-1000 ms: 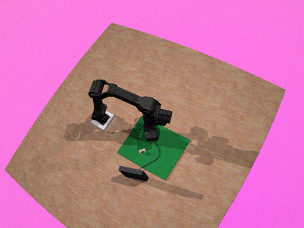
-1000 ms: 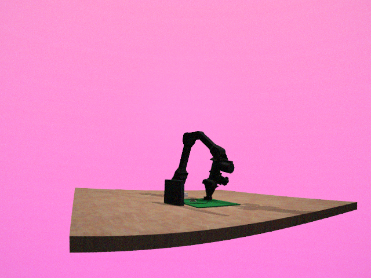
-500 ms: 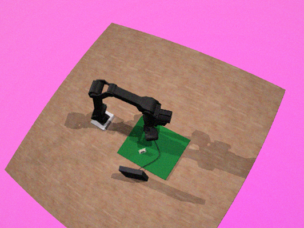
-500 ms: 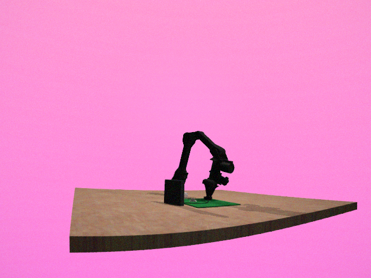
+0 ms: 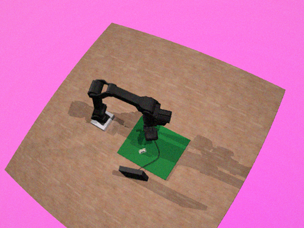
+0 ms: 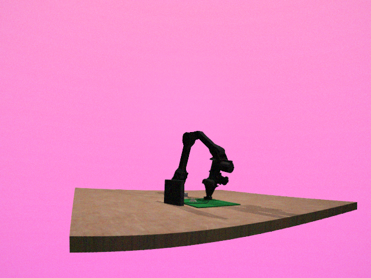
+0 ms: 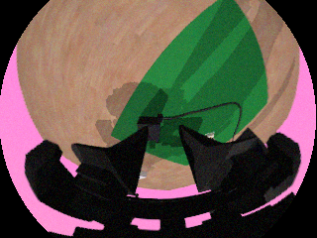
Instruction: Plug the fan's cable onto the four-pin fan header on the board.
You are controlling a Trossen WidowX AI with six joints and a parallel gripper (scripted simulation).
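The dark fan plug is 20 mm behind my gripper tip and 10 mm below it. From my gripper tip the other things lie so: green board 60 mm ahead, 60 mm to the right, 40 mm below; then black fan 90 mm ahead, 220 mm to the right, 40 mm above.
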